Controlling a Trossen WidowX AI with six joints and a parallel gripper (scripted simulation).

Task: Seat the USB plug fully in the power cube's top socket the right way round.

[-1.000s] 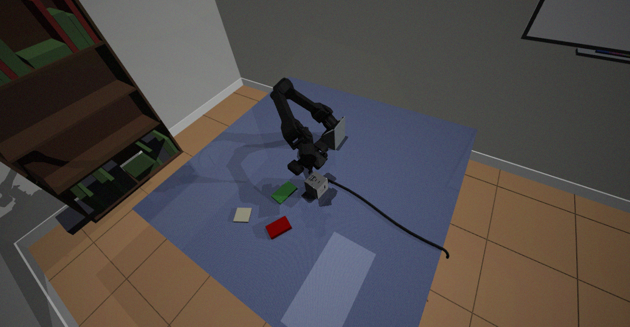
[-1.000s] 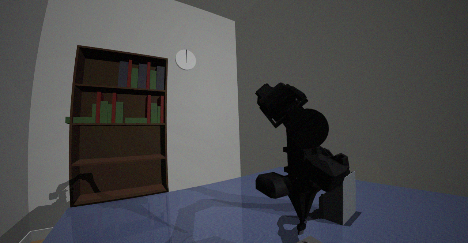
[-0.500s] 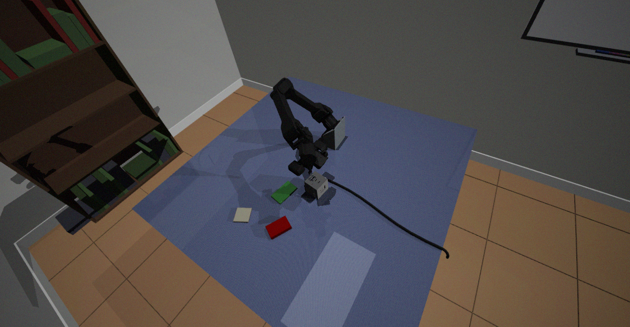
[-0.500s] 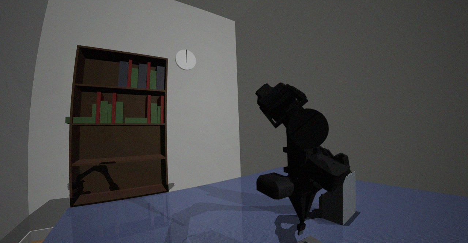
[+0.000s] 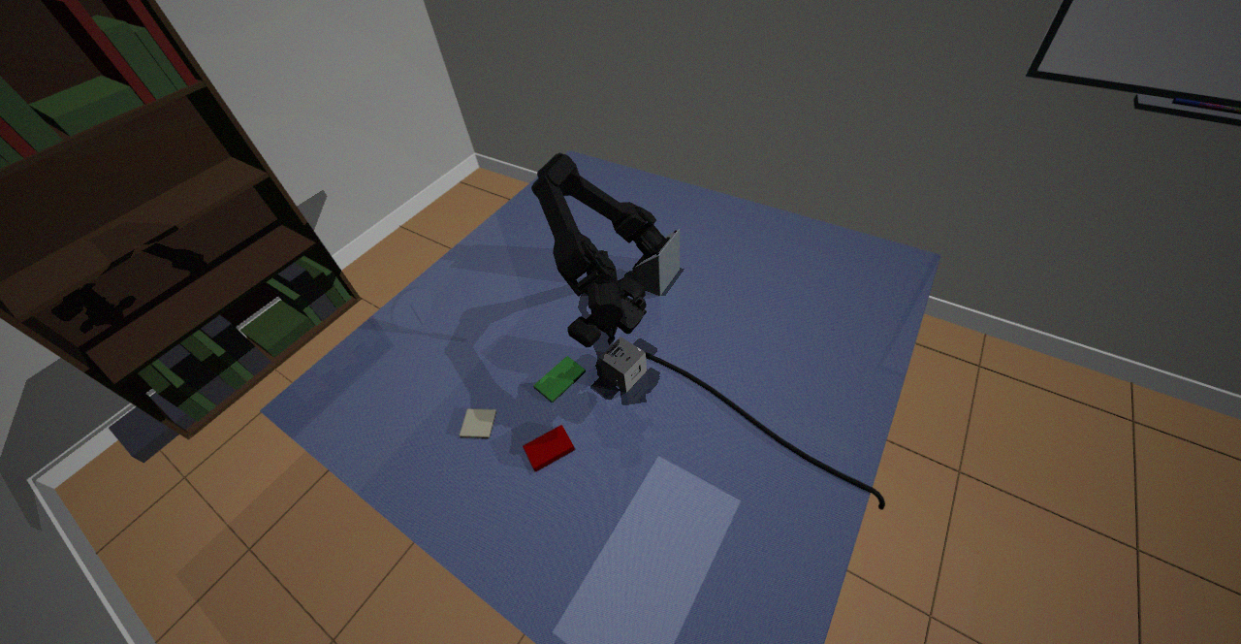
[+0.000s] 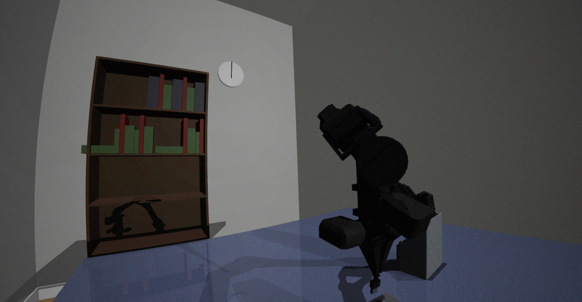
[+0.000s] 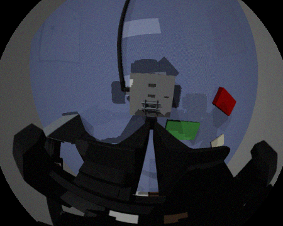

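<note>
My gripper tip is 20 mm above the usb plug. The rest, counted from my gripper tip: green card (100 mm ahead, 100 mm to the right, 130 mm below); beige tile (290 mm ahead, 190 mm to the right, 130 mm below); red block (250 mm ahead, 10 mm to the right, 120 mm below).
</note>
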